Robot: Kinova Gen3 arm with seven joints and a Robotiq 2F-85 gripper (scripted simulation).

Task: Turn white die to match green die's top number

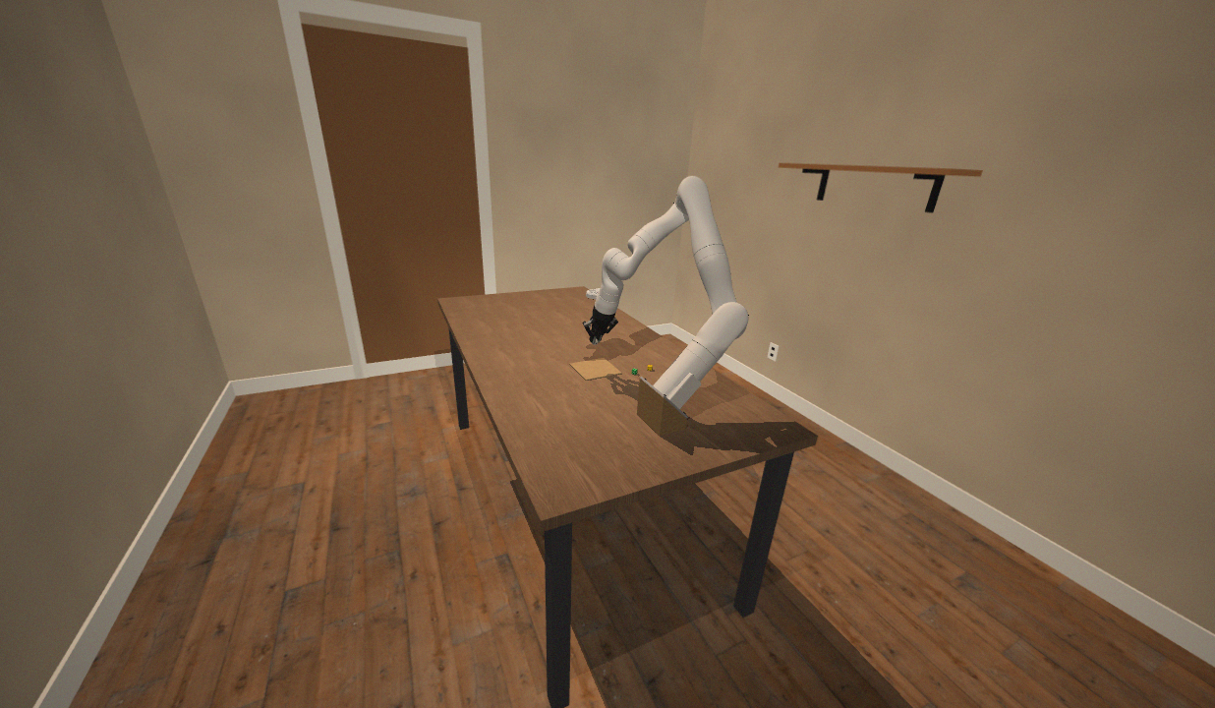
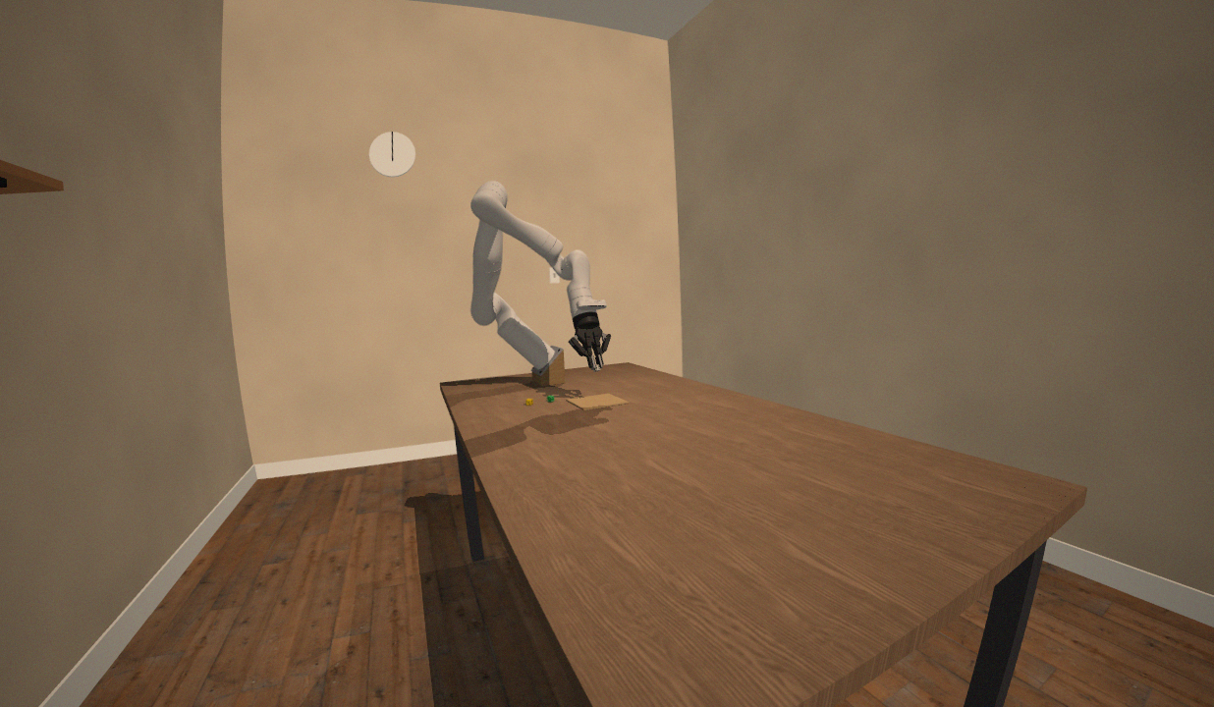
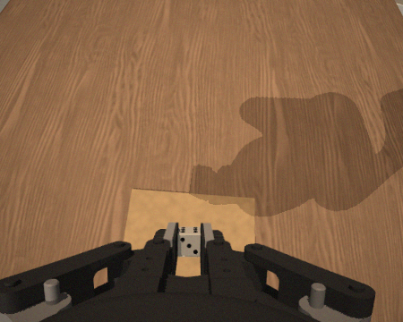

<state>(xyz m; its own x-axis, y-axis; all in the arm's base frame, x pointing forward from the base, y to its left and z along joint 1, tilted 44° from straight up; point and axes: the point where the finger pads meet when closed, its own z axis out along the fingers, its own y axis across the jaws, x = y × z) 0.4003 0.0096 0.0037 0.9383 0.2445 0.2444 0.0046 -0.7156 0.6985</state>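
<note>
Right now the tan mat is 10 mm behind my hand and 120 mm below it. The rest, counted from my hand: green die 100 mm behind, 110 mm to the right, 110 mm below; white die 20 mm below; yellow die 90 mm behind, 170 mm to the right, 110 mm below.
</note>
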